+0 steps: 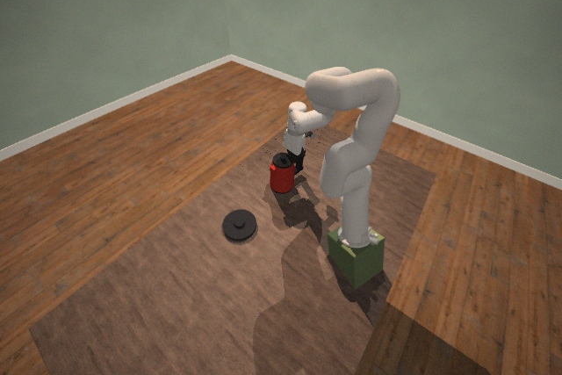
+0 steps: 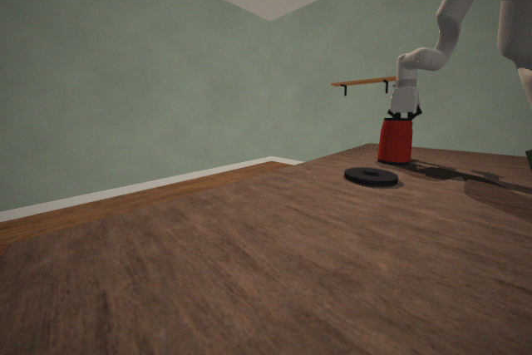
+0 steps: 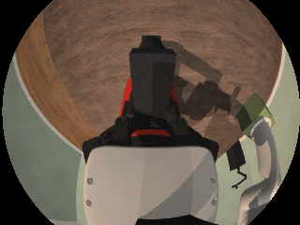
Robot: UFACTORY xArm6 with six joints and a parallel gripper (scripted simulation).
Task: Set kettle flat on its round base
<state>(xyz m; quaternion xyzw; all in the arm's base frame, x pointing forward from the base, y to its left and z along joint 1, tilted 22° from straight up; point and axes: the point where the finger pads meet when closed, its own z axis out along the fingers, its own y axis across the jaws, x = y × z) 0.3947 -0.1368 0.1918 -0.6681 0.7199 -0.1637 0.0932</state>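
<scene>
My gripper is now 40 mm to the right of the red kettle and 60 mm above it. Also, from my hand: round kettle base: 10 mm behind, 380 mm to the left, 140 mm below.
</scene>
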